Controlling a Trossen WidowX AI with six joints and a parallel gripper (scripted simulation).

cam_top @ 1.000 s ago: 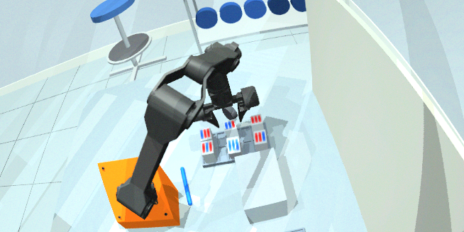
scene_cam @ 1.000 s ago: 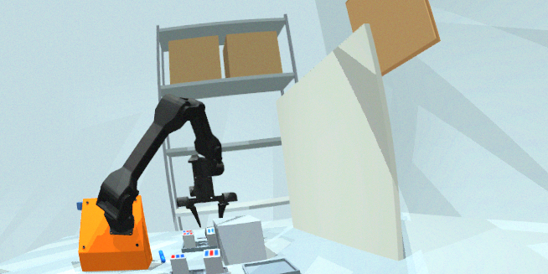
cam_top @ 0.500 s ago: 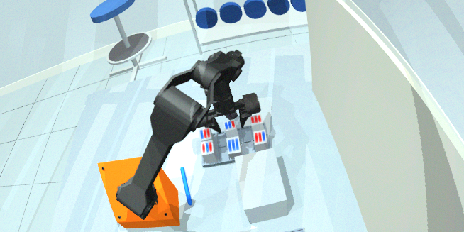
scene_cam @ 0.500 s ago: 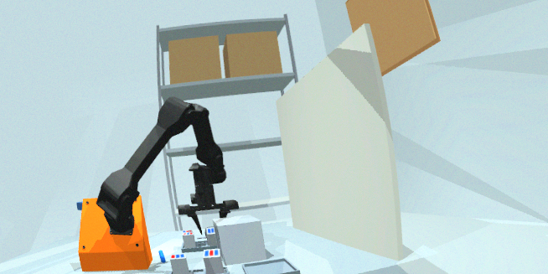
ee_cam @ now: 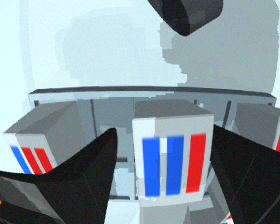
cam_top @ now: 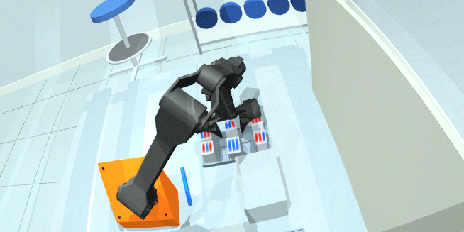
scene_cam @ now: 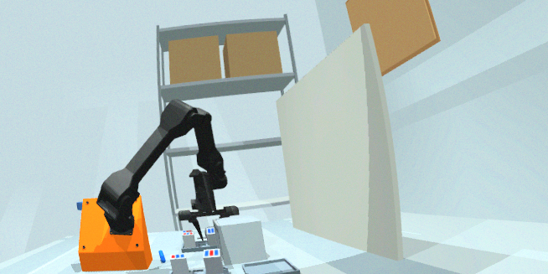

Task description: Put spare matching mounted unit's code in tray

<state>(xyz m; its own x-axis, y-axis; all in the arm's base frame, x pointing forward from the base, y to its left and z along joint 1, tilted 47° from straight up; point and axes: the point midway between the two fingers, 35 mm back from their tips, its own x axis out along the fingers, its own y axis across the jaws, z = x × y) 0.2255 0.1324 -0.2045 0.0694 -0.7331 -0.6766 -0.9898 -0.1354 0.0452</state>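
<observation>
My gripper tip is now 410 mm to the left of the dark tray, 120 mm short of it and 10 mm above it. Also, from my gripper tip: dark round object: 90 mm to the left, 10 mm above; then blue rod: 160 mm to the right, 140 mm behind, 10 mm below; then spare: 30 mm above.
</observation>
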